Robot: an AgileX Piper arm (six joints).
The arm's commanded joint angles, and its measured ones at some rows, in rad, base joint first. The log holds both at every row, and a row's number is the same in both.
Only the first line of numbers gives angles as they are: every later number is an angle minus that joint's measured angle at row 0.
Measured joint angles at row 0: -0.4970, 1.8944, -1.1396, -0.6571, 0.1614, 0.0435
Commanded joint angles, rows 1 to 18: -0.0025, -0.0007, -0.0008, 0.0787, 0.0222, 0.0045; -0.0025, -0.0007, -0.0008, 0.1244, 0.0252, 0.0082; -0.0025, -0.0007, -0.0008, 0.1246, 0.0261, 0.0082; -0.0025, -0.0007, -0.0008, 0.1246, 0.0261, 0.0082; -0.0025, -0.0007, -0.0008, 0.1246, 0.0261, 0.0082; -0.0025, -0.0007, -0.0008, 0.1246, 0.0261, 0.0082; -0.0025, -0.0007, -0.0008, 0.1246, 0.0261, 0.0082; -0.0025, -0.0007, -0.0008, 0.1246, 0.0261, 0.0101; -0.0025, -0.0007, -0.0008, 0.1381, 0.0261, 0.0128; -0.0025, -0.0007, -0.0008, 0.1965, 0.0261, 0.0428; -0.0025, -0.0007, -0.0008, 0.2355, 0.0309, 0.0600; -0.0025, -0.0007, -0.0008, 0.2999, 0.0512, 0.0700; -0.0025, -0.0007, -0.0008, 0.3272, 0.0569, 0.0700; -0.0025, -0.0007, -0.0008, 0.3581, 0.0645, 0.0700; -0.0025, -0.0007, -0.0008, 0.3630, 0.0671, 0.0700; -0.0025, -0.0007, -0.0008, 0.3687, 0.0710, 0.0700; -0.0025, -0.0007, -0.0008, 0.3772, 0.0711, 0.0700; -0.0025, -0.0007, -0.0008, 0.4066, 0.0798, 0.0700
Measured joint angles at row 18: 0.0000, 0.0000, 0.0000, 0.3515, 0.0625, 0.0626
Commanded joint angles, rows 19 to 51: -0.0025, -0.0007, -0.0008, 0.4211, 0.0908, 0.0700; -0.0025, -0.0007, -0.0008, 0.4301, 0.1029, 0.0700; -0.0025, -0.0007, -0.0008, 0.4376, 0.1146, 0.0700; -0.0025, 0.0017, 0.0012, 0.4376, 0.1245, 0.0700; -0.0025, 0.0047, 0.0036, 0.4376, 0.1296, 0.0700; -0.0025, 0.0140, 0.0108, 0.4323, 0.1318, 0.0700; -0.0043, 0.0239, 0.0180, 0.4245, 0.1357, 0.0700; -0.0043, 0.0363, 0.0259, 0.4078, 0.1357, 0.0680; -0.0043, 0.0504, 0.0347, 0.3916, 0.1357, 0.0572; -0.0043, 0.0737, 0.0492, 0.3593, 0.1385, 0.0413; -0.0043, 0.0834, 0.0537, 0.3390, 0.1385, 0.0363; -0.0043, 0.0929, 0.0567, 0.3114, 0.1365, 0.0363; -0.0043, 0.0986, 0.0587, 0.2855, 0.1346, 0.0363; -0.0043, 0.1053, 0.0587, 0.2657, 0.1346, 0.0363; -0.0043, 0.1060, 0.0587, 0.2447, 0.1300, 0.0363; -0.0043, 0.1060, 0.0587, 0.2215, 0.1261, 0.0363; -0.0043, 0.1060, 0.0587, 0.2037, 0.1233, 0.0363; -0.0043, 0.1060, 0.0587, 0.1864, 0.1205, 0.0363; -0.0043, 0.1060, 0.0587, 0.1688, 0.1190, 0.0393; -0.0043, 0.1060, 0.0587, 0.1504, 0.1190, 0.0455; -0.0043, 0.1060, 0.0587, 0.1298, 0.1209, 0.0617; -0.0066, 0.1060, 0.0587, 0.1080, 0.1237, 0.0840; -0.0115, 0.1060, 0.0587, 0.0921, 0.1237, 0.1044; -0.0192, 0.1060, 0.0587, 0.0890, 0.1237, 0.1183; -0.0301, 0.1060, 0.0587, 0.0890, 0.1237, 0.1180; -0.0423, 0.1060, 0.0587, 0.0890, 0.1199, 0.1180; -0.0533, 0.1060, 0.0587, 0.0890, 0.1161, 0.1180; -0.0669, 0.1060, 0.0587, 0.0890, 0.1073, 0.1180; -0.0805, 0.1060, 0.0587, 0.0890, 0.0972, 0.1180; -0.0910, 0.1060, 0.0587, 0.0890, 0.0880, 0.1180; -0.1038, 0.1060, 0.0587, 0.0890, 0.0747, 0.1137; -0.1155, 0.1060, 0.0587, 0.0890, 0.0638, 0.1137; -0.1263, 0.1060, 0.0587, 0.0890, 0.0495, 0.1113
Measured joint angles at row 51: -0.0863, 0.1090, 0.0580, 0.0993, 0.1010, 0.1086
